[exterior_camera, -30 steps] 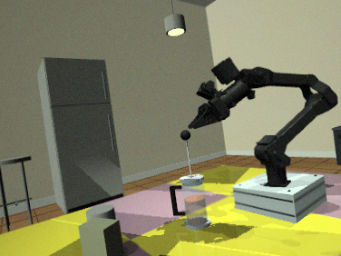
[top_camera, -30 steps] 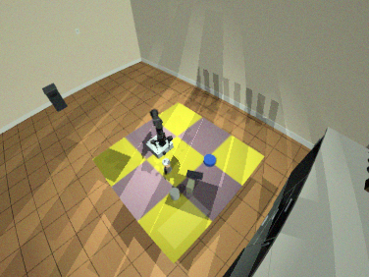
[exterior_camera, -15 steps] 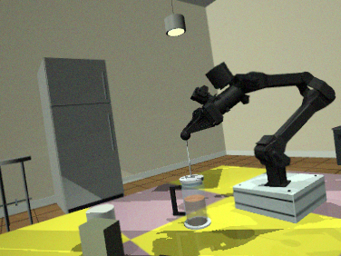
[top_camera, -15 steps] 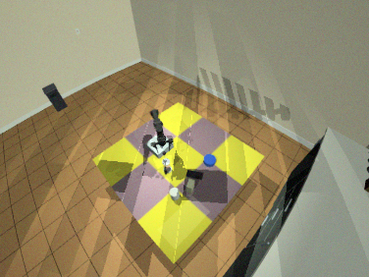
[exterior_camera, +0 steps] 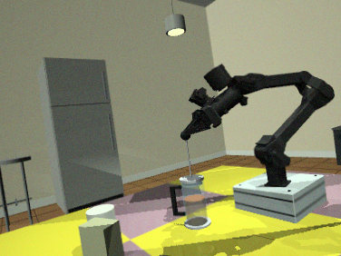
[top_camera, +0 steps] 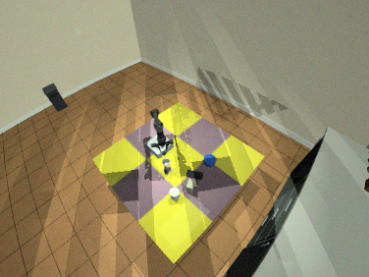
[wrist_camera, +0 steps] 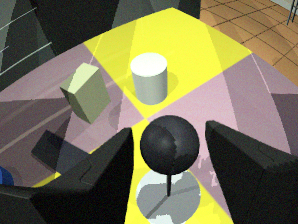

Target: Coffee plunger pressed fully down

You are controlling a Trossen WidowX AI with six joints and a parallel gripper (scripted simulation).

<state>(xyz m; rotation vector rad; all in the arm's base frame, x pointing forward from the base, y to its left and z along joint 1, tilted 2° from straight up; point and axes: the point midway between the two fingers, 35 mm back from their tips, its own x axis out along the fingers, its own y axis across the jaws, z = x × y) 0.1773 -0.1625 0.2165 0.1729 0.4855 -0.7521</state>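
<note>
The coffee press is 1 cm to the right of my gripper tip and 14 cm below it. Also, from my gripper tip: pale box: 28 cm ahead, 5 cm to the right, 22 cm below; then blue disc: 29 cm ahead, 29 cm to the left, 25 cm below.
</note>
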